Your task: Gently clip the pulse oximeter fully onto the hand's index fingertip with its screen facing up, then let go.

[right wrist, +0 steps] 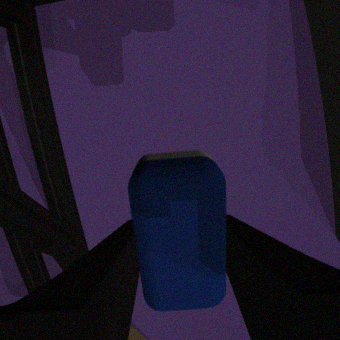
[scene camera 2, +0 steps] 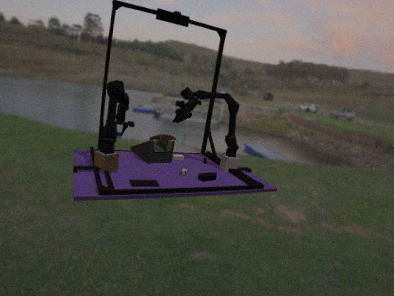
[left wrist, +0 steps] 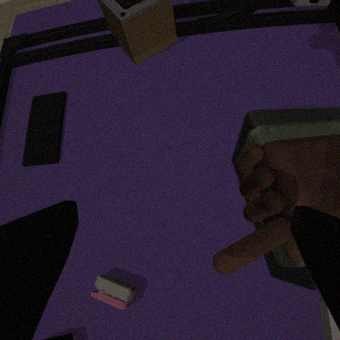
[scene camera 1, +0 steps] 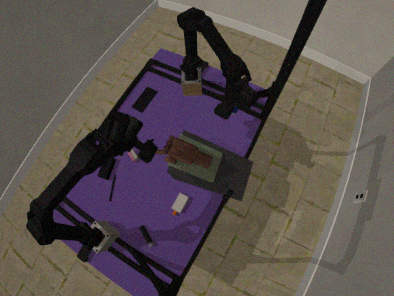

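Pixels of known places: left gripper, fingertip midpoint: (scene camera 2: 174, 122) (left wrist: 186, 214) (scene camera 1: 143, 133); right gripper, fingertip midpoint: (right wrist: 178, 227) (scene camera 2: 119, 135) (scene camera 1: 230, 108); left arm's base, link origin: (scene camera 2: 230, 155) (scene camera 1: 95, 236); right arm's base, link origin: (scene camera 2: 107, 151) (scene camera 1: 191, 75).
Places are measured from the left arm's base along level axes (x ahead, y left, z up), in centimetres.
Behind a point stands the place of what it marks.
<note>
The blue pulse oximeter with a pale edge (scene camera 1: 235, 109) {x 78.9, y -16.4, z 6.6 cm} (scene camera 2: 120, 134) {x 78.3, y -11.6, z 6.1 cm} (right wrist: 180, 240) {x 79.1, y -14.8, z 6.7 cm} is between the fingers of my right gripper (right wrist: 178, 227) {x 79.0, y -14.2, z 4.7 cm}, raised over the mat at the top right in scene camera 1, apart from the hand. Its blue face fills the right wrist view's lower middle; its screen is not seen. The brown hand (scene camera 1: 187, 151) {x 51.8, y -11.3, z 7.8 cm} (scene camera 2: 163, 137) {x 50.7, y -2.5, z 8.7 cm} (left wrist: 305, 170) {x 50.8, y -7.1, z 9.6 cm} rests on a grey-green support, its index finger (scene camera 1: 161, 151) (left wrist: 250, 250) extended and bare. My left gripper (left wrist: 186, 214) {x 45.6, y 2.0, z 20.2 cm} is open and empty, high above the mat near the index fingertip.
A white-and-pink clip (scene camera 1: 133, 155) {x 38.0, y 13.1, z -7.4 cm} (scene camera 2: 184, 172) {x 38.8, y 16.6, z -8.2 cm} (left wrist: 115, 291) {x 38.2, y 13.1, z -7.4 cm} lies near the index finger. A black flat slab (scene camera 1: 144, 99) {x 65.3, y 30.9, z -9.7 cm} (scene camera 2: 144, 183) {x 65.7, y 32.6, z -9.7 cm} (left wrist: 45, 129) {x 64.9, y 30.6, z -9.7 cm}, a black block (scene camera 1: 106, 169) {x 24.4, y 19.7, z -7.1 cm} (scene camera 2: 207, 176) {x 26.1, y 23.9, z -7.5 cm}, a thin dark stick (scene camera 1: 112, 187) {x 19.4, y 12.4, z -9.7 cm}, a white-and-orange box (scene camera 1: 180, 202) {x 34.1, y -18.7, z -7.7 cm} and a dark cylinder (scene camera 1: 146, 234) {x 13.5, y -15.2, z -8.1 cm} lie around.
</note>
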